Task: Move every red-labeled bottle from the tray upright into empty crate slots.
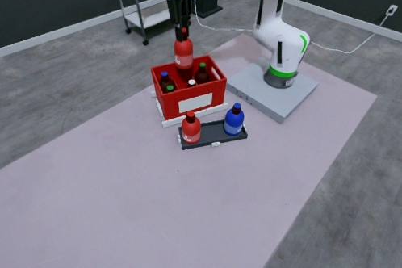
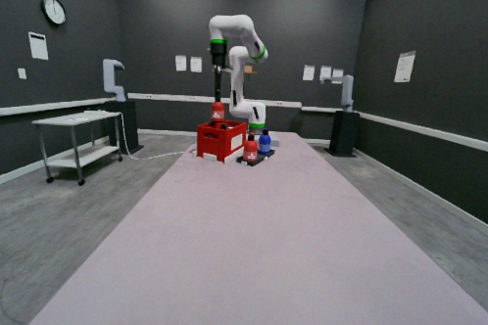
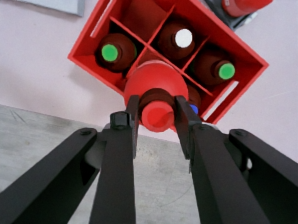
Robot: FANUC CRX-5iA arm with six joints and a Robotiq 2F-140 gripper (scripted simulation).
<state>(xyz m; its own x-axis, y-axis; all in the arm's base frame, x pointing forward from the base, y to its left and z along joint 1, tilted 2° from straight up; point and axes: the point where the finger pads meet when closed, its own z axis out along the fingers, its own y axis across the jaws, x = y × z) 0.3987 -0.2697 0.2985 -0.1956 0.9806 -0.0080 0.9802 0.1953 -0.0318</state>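
The red crate lies 2 cm ahead of my hand, 4 cm to the left of it and 26 cm below it. Also, from my hand: blue bottle (29 cm to the left, 26 cm below); red bottle (16 cm ahead, 20 cm to the left, 26 cm below); dark tray (8 cm ahead, 25 cm to the left, 33 cm below).
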